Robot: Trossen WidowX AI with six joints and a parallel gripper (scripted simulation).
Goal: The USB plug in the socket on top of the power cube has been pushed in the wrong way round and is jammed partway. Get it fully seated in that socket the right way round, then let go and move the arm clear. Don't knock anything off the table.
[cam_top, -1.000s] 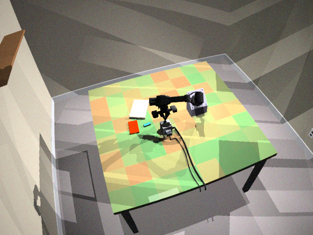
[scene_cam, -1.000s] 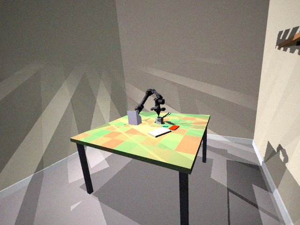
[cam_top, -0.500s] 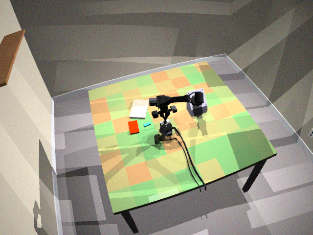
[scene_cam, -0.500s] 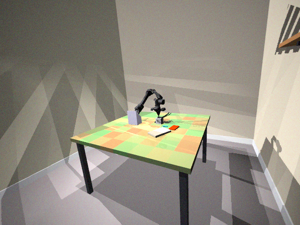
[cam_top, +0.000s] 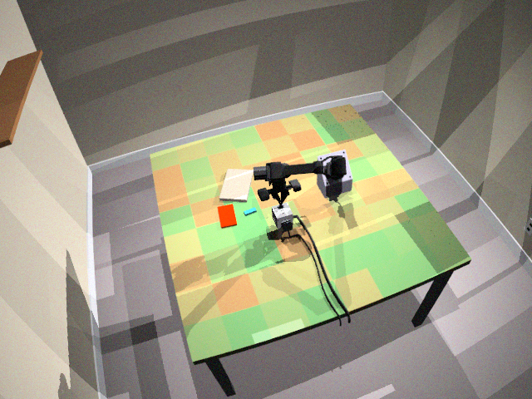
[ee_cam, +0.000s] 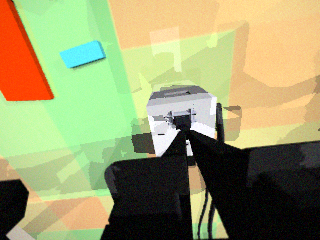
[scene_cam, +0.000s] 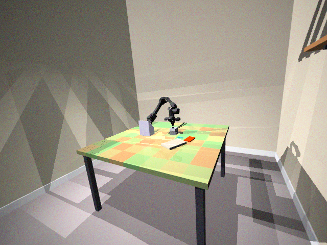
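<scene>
Right now my gripper tip is 20 mm above the dark USB plug. Round my gripper tip: beige pad: 290 mm to the right, 130 mm ahead, 100 mm below; cyan block: 120 mm ahead, 100 mm to the right, 100 mm below.
</scene>
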